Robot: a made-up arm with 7 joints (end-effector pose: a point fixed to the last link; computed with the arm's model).
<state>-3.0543 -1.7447 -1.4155 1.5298 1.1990 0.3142 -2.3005</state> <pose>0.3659 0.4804 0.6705 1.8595 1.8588 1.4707</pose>
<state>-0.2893 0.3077 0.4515 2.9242 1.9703 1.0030 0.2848</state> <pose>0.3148 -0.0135 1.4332 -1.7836 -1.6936 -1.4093</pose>
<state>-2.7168 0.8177 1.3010 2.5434 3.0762 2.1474 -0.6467</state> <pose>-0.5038 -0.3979 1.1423 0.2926 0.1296 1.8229</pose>
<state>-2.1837 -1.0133 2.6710 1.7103 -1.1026 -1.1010 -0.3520</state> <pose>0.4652 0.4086 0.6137 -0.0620 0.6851 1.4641</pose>
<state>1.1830 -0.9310 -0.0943 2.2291 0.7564 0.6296 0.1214</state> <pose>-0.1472 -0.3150 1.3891 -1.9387 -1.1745 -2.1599</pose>
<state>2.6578 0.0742 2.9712 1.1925 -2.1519 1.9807 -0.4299</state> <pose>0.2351 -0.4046 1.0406 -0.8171 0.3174 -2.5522</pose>
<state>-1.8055 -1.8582 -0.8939 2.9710 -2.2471 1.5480 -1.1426</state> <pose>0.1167 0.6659 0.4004 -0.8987 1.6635 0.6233</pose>
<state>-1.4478 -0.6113 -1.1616 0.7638 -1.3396 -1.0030 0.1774</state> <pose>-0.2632 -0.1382 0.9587 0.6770 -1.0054 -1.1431</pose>
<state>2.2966 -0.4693 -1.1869 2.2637 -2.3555 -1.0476 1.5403</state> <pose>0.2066 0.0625 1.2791 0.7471 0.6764 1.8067</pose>
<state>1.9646 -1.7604 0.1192 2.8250 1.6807 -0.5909 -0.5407</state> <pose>0.3037 -0.6676 0.6293 -0.3543 0.0006 -0.6706</pose>
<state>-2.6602 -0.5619 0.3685 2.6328 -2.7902 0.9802 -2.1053</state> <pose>0.2502 0.0550 1.4112 0.0663 -0.5554 0.9168</pose>
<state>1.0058 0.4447 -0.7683 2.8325 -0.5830 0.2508 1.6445</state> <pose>0.2263 0.3324 1.3781 2.3481 0.1586 1.2060</pose>
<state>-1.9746 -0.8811 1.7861 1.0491 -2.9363 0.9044 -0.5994</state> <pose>0.5899 -0.0369 0.7697 -2.7722 0.1134 -0.4700</pose>
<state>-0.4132 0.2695 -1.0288 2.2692 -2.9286 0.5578 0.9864</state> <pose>0.2355 -0.4156 1.2985 -1.0612 -0.5231 -1.4434</pose>
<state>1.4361 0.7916 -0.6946 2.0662 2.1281 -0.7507 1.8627</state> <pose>0.3209 0.5356 0.8820 -1.2494 0.2057 0.0892</pose>
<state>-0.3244 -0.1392 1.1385 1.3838 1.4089 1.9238 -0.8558</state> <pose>0.2176 0.4427 1.0751 0.4094 2.8208 0.7470</pose>
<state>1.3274 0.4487 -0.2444 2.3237 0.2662 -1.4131 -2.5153</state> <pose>0.1411 0.4722 1.2196 0.3981 -1.3873 0.1072</pose>
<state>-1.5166 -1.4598 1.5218 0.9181 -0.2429 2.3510 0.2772</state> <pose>0.3702 0.1193 0.7237 0.0761 -0.6145 -2.8358</pose>
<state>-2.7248 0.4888 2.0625 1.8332 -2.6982 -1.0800 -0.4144</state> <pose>0.0989 -0.3928 1.1509 -1.0637 0.3673 0.0691</pose>
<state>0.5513 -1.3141 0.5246 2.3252 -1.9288 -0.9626 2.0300</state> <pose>-0.6224 -0.0855 1.0229 0.0585 -0.0691 2.2630</pose>
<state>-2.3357 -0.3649 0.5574 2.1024 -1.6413 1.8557 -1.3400</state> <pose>0.0019 -0.2077 1.3539 -0.2571 -0.4605 2.5995</pose>
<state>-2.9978 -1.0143 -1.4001 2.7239 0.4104 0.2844 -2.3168</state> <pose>0.5900 0.2027 1.1012 1.1488 0.0430 1.2624</pose>
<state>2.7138 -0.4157 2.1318 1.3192 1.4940 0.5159 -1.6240</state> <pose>0.1416 -0.6121 0.8836 1.6382 -0.1638 -1.1354</pose>
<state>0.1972 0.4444 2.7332 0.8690 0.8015 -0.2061 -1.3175</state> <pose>-0.3515 0.1936 1.0434 -0.0711 1.7657 2.2779</pose>
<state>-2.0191 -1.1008 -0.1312 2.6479 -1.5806 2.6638 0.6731</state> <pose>0.1328 0.4974 1.0873 -0.2937 2.3088 -0.1359</pose>
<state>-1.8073 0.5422 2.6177 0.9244 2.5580 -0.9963 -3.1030</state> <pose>0.2970 0.0946 0.9705 0.7416 1.2114 -0.1910</pose>
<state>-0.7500 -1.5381 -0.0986 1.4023 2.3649 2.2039 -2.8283</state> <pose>-0.2727 0.3136 1.1015 -1.2522 -0.5456 1.5986</pose>
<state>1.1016 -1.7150 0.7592 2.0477 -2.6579 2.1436 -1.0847</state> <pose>-0.4919 -0.5112 0.8479 1.7344 -0.3604 -0.8630</pose>
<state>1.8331 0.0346 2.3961 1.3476 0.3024 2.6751 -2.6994</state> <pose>-0.2328 -0.3202 1.0075 1.4888 1.0587 0.5682</pose>
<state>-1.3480 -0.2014 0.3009 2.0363 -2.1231 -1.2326 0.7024</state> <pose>0.2366 -0.1571 1.2461 -0.0439 0.3635 -0.0930</pose>
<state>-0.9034 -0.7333 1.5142 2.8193 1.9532 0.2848 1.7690</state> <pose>-0.1439 0.4957 1.2776 -0.9888 -1.8802 0.3848</pose>
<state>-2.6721 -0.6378 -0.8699 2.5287 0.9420 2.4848 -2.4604</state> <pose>0.1475 0.1620 1.2724 0.5037 0.7288 -1.9352</pose>
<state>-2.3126 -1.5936 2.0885 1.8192 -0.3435 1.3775 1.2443</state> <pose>0.6682 0.0003 0.4539 0.5715 -0.6605 -1.5680</pose>
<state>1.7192 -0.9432 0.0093 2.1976 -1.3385 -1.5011 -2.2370</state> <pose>-0.0753 -0.3433 1.2695 0.5456 -2.6990 -0.7582</pose>
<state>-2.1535 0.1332 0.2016 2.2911 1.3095 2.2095 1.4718</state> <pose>-0.0595 -0.4408 1.2494 -1.9793 0.3466 0.4248</pose>
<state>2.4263 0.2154 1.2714 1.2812 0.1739 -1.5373 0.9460</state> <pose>-0.4700 -0.1561 1.0672 -0.0936 -1.9738 0.1144</pose>
